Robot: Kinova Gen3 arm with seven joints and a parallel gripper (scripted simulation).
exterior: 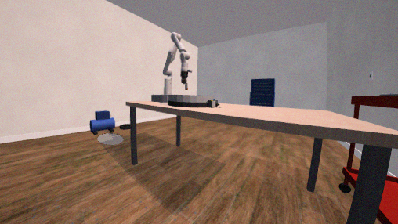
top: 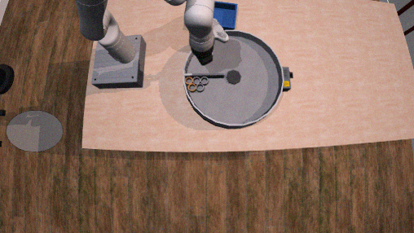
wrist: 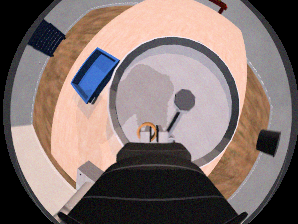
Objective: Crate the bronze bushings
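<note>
My gripper is now 3 cm short of the blue crate, 29 cm to the right of it and 14 cm above it. Also, from my hand: grey turning table 11 cm ahead, 4 cm to the right, 12 cm below.
</note>
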